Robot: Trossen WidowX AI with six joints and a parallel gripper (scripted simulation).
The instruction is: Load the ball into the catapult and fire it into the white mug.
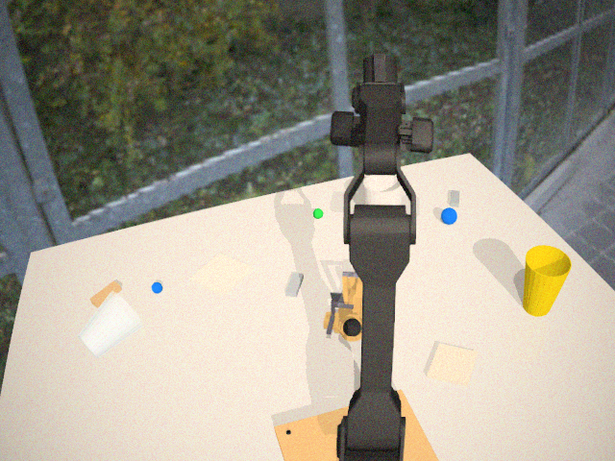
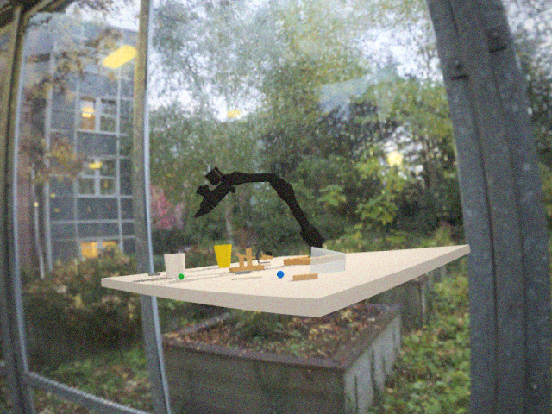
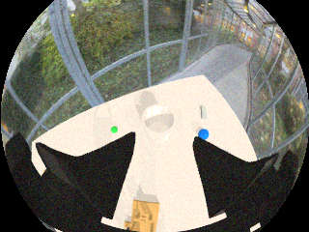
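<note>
Right now my gripper tip is 28 cm past the black ball, 19 cm above it and 15 cm to the right of it. The rest, counted from my gripper tip: large blue ball 24 cm below, 18 cm to the right, 4 cm ahead; then green ball 24 cm below, 15 cm ahead, 11 cm to the left; then white mug 23 cm below, 10 cm ahead, 3 cm to the right.
</note>
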